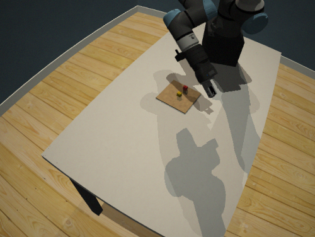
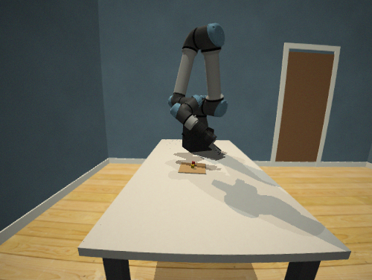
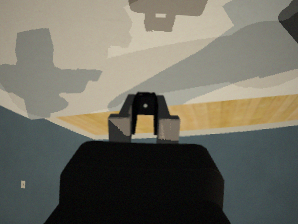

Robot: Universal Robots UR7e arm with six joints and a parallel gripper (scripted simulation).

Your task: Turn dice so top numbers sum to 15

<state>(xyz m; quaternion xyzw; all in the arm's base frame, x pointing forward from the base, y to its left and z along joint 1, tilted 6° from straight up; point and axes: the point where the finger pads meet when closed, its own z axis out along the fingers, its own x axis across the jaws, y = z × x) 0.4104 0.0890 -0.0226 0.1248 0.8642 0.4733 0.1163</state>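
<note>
The yellow die is 10 mm behind my hand, 130 mm to the right of it and 100 mm below it. The rest, counted from my hand: black die 10 mm to the left, 10 mm below; then red die 60 mm behind, 120 mm to the right, 100 mm below; then brown mat 10 mm behind, 130 mm to the right, 110 mm below.
</note>
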